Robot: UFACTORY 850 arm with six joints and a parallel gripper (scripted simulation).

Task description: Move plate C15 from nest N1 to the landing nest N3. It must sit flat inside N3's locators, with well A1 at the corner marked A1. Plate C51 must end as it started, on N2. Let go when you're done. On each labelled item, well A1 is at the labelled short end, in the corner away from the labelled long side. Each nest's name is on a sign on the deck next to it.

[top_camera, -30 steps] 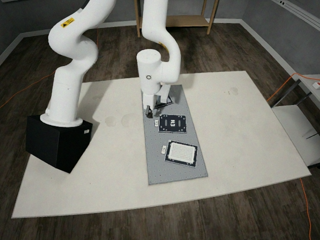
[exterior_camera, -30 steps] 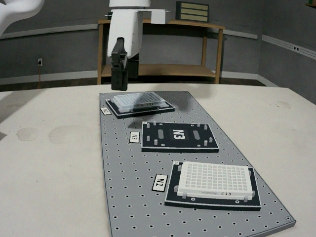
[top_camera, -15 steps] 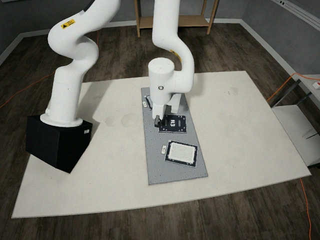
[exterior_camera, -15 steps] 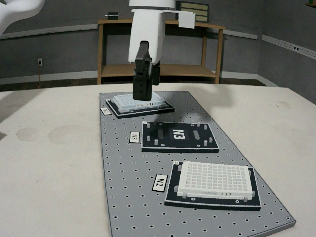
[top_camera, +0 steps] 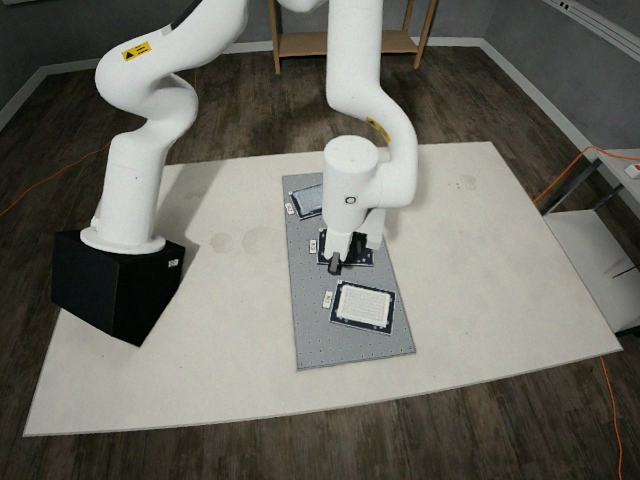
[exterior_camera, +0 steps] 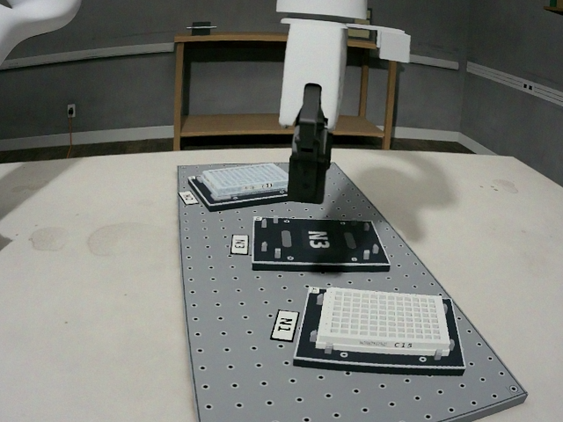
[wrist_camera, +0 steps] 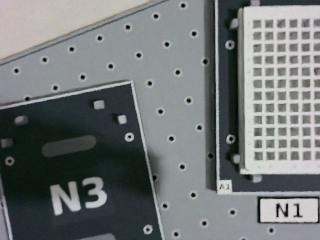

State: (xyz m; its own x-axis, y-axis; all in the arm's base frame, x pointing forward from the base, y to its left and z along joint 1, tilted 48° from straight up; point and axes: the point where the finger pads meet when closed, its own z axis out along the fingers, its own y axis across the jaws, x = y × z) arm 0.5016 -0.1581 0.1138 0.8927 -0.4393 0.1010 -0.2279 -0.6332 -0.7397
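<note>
The white well plate C15 is 110 mm below my hand, 90 mm to the right of it and 70 mm ahead of it. The rest, counted from my hand: clear plate C51 (280 mm to the left, 110 mm below, 50 mm behind); then nest N3 (130 mm below, 100 mm to the left, 30 mm ahead); then nest N1 (130 mm below, 90 mm to the right, 70 mm ahead).
</note>
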